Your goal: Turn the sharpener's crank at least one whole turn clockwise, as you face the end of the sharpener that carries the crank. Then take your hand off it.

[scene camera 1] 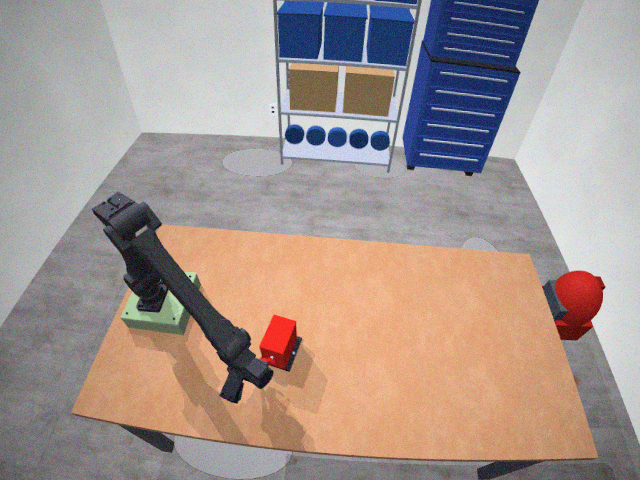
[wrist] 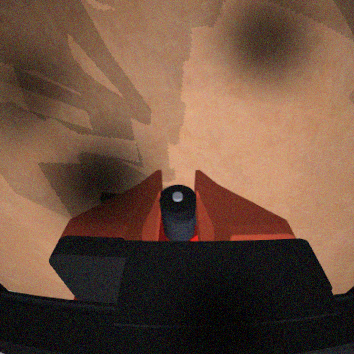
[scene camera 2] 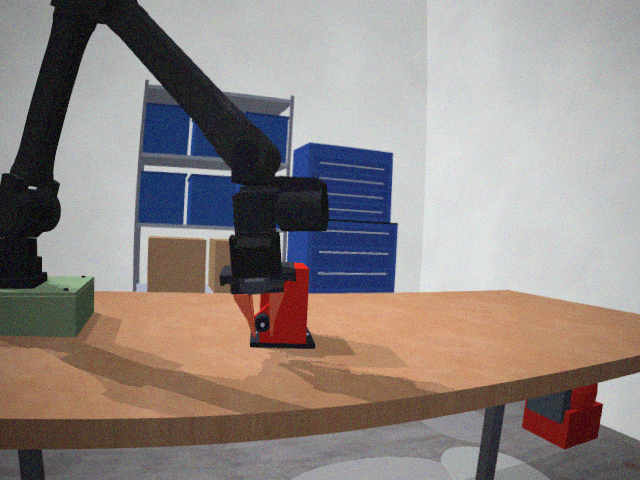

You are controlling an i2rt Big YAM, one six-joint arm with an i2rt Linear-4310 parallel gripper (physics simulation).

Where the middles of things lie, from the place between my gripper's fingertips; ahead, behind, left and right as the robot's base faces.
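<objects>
There's a black crank knob [wrist: 178,217] that's 2 cm above my hand and 2 cm to the left of it. The red sharpener [scene camera 2: 290,329] is 6 cm ahead of my hand, 3 cm above it and 9 cm to the left of it.
</objects>
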